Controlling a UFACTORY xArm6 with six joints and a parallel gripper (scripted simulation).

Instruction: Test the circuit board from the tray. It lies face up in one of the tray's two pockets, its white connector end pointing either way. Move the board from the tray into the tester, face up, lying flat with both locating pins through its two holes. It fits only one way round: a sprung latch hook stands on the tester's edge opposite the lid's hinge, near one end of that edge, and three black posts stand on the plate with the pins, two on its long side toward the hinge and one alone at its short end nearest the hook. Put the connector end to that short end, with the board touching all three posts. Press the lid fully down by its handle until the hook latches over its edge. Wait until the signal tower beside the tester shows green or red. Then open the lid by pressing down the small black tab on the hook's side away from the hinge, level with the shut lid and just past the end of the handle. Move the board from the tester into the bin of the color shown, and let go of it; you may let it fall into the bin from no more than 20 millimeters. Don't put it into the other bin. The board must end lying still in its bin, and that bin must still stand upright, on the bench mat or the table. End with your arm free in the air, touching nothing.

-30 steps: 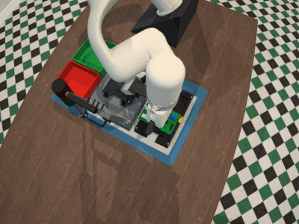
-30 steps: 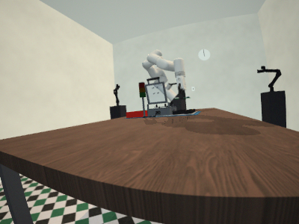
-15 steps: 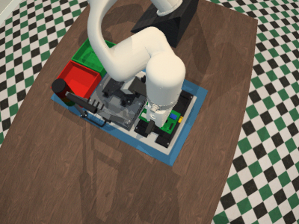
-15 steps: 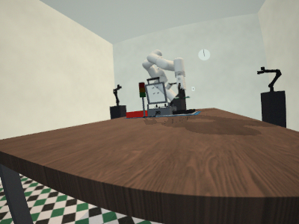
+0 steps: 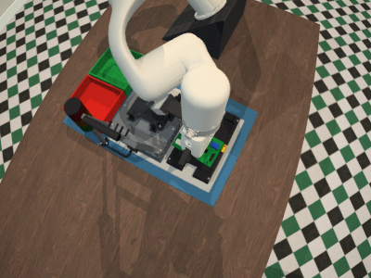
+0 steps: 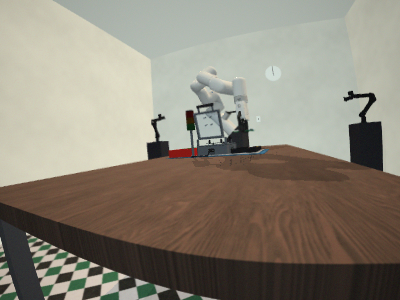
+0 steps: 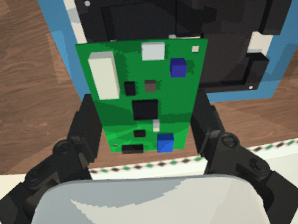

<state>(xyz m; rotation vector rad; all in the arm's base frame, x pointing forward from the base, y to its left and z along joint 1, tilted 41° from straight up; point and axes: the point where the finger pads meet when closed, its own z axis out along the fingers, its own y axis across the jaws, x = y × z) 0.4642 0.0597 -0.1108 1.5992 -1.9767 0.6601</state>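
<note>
Right now the green circuit board is right at my hand. The rest, counted from my hand: black nest: 6 cm behind, 16 cm to the right, 5 cm below; then clear lid: 6 cm ahead, 18 cm to the right, 6 cm above; then latch hook: 12 cm behind, 10 cm to the right, 4 cm below.
</note>
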